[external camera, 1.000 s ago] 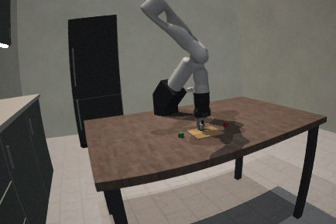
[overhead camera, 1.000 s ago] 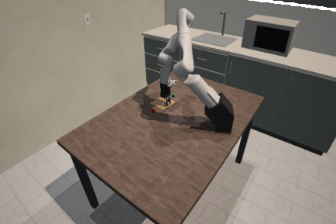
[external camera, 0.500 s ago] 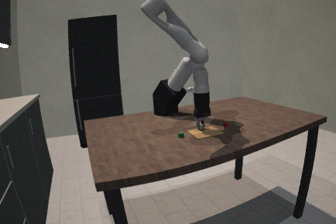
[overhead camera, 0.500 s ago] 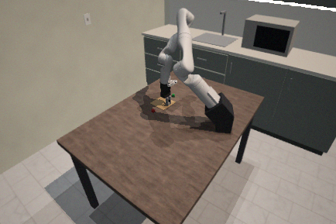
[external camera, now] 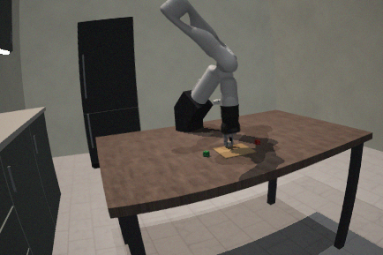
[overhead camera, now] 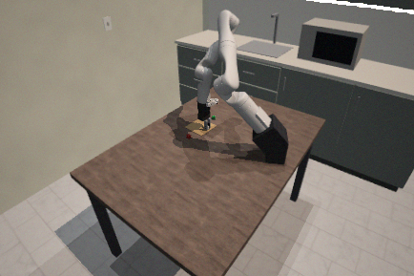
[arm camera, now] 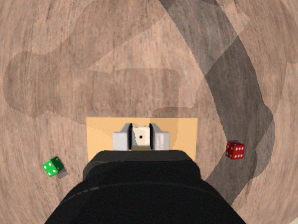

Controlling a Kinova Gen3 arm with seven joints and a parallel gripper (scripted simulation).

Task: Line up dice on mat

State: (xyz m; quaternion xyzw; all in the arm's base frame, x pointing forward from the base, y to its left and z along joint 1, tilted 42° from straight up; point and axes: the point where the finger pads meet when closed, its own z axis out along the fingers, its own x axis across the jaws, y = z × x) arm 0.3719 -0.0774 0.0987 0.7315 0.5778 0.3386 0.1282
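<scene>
Now: the white die 1 cm below my hand. Round my hand: red die (5 cm ahead, 13 cm to the left, 2 cm below); then green die (3 cm ahead, 13 cm to the right, 2 cm below); then tan mat (5 cm ahead, 1 cm to the right, 3 cm below).
</scene>
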